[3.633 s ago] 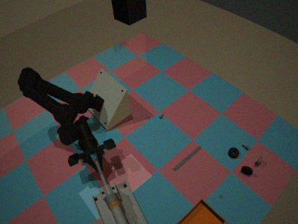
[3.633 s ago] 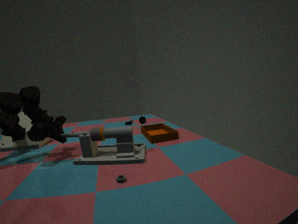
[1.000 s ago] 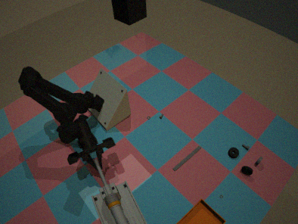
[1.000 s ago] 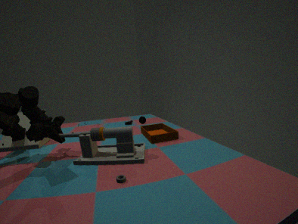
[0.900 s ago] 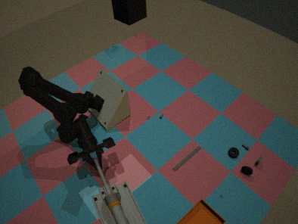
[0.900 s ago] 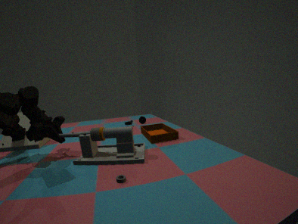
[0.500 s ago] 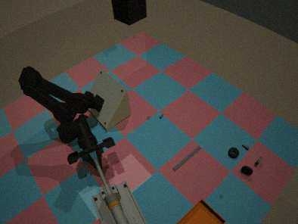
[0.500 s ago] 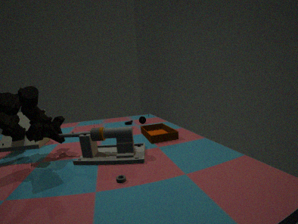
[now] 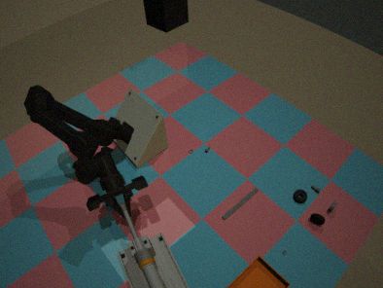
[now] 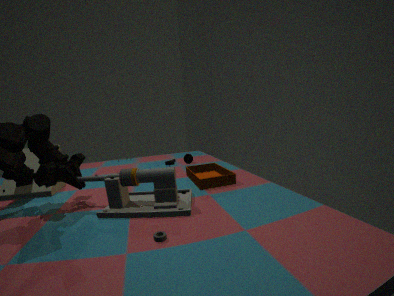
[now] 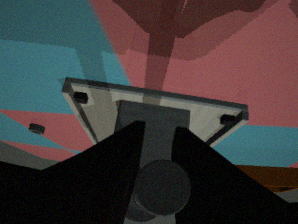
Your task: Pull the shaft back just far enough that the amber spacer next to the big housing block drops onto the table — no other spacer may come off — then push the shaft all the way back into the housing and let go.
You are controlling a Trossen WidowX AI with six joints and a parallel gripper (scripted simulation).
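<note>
Right now my gripper tip is 6 cm short of the shaft, 2 cm to the left of it and 2 cm below it. Also, from my gripper tip: orange tray 41 cm ahead, 8 cm to the left, 5 cm below; grey bar 20 cm ahead, 30 cm to the left, 5 cm below; amber spacer 15 cm ahead, 5 cm to the right, 2 cm above.
</note>
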